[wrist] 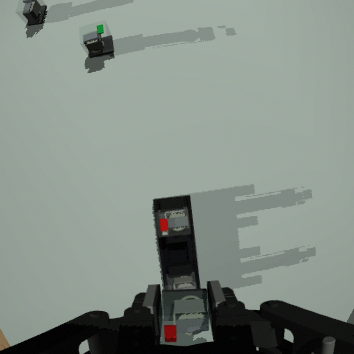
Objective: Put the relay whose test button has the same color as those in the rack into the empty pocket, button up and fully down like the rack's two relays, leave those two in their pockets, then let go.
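Places are measured from the arm's base along level axes (x ahead, y left, z up), in metres.
Pixels of known places: gripper, fingertip midpoint: [184, 297].
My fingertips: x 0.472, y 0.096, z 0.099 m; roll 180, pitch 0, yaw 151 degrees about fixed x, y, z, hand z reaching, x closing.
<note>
Behind a point stands the place of what it marks.
My gripper [184, 297] {z 0.099, x 0.472, y 0.095 m} is shut on a clear-cased relay [189, 312] {z 0.126, x 0.469, y 0.095 m} with a red test button, which shows at the lower left of its top. The black rack [195, 250] {z -0.009, x 0.459, y 0.098 m} lies beyond it, its near end hidden behind the held relay. A relay with a red button [175, 221] {z 0.024, x 0.457, y 0.061 m} sits in the rack's far pocket. The middle pocket [176, 253] {z -0.020, x 0.477, y 0.093 m} is empty and dark. A second rack relay [182, 282] {z 0.022, x 0.481, y 0.110 m} shows partly in the near pocket, its button hidden by the held relay. The held relay overlaps the rack's near end in the view; its height above it cannot be told.
A relay with a green button [98, 44] {z 0.007, x 0.431, y -0.125 m} stands upright at the upper left. Another relay [33, 12] {z 0.009, x 0.474, y -0.218 m} stands at the top left corner, its button out of view. Long shadows fall to the right of the rack and these relays. A brown edge shows at the lower left.
</note>
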